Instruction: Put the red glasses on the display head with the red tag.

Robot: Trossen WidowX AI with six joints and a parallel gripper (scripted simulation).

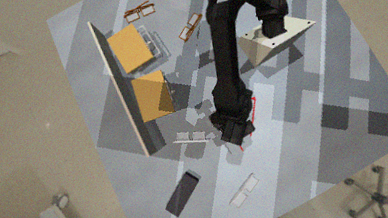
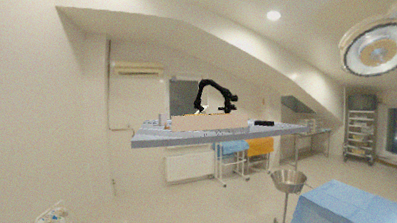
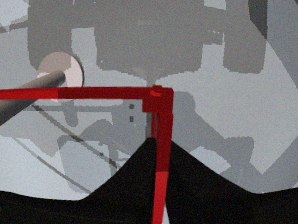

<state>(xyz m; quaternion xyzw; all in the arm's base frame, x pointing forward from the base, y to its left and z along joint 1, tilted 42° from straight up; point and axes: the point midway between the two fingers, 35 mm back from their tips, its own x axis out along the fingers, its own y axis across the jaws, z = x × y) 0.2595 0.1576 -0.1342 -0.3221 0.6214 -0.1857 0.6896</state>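
The round peg is 1 cm ahead of my gripper tip, 8 cm to the left of it and 3 cm below it. From my gripper tip the other things lie so: upright board 36 cm ahead, 26 cm to the right; then grey block 1 cm behind, 63 cm to the right; then dark case 29 cm ahead, 23 cm to the left, 4 cm below.
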